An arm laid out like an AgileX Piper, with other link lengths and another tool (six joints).
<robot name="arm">
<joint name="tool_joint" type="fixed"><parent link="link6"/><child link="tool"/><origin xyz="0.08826 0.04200 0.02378" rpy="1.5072 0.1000 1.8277"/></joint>
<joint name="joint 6" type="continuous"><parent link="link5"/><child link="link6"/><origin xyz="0.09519 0.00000 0.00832"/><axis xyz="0.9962 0 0.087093"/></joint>
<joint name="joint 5" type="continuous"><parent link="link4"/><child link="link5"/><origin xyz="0.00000 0.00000 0.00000"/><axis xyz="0 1 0"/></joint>
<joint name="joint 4" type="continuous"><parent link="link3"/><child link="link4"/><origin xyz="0.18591 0.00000 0.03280"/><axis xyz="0.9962 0 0.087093"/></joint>
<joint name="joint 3" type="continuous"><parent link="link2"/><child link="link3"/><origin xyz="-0.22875 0.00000 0.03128"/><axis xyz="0 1 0"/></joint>
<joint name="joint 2" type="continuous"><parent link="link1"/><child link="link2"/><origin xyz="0.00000 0.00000 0.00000"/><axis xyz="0 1 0"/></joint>
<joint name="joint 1" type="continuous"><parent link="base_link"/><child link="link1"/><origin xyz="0.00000 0.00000 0.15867"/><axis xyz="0 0 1"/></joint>
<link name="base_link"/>
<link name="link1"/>
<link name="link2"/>
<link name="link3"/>
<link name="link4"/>
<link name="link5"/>
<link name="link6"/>
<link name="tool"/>
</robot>
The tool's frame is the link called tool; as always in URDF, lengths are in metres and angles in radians. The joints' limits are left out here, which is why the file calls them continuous.
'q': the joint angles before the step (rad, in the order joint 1, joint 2, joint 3, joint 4, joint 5, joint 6). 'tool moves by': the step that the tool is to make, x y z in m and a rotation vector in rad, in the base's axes. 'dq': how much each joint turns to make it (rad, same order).
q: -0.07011, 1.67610, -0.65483, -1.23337, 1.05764, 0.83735
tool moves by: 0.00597, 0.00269, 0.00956, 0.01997, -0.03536, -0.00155
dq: 0.00000, -0.03879, -0.03391, 0.03899, -0.00194, -0.04842
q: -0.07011, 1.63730, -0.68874, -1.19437, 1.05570, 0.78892
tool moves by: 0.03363, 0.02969, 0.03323, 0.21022, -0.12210, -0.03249
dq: -0.00002, -0.07238, -0.25444, 0.32746, 0.01330, -0.28229
